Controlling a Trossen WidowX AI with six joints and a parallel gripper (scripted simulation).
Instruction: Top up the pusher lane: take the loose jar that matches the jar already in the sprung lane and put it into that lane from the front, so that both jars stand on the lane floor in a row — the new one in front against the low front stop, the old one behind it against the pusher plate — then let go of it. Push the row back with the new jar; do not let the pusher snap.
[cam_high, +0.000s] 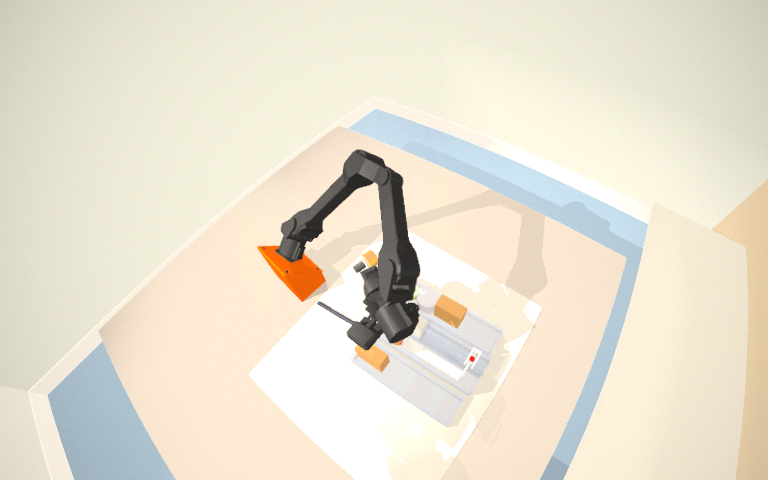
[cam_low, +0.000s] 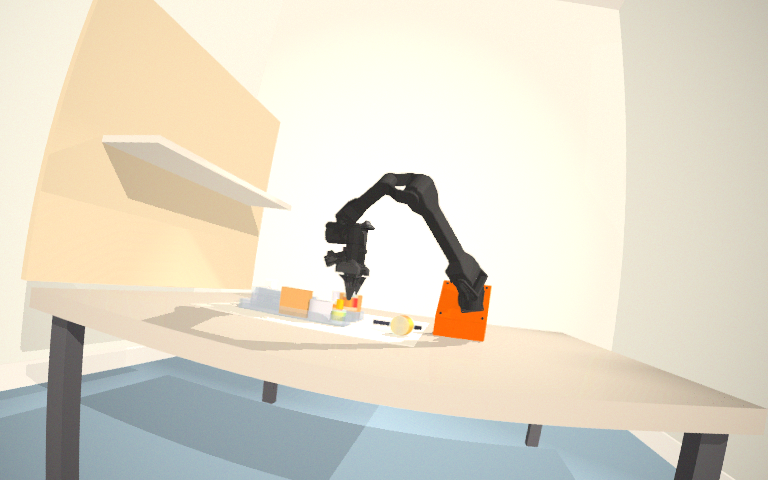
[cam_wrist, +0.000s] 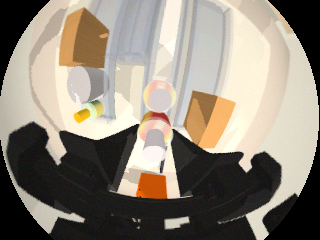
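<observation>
Now: gripper tip 140 mm past the dark rod, 50 mm above it and 30 mm to the left of it.
</observation>
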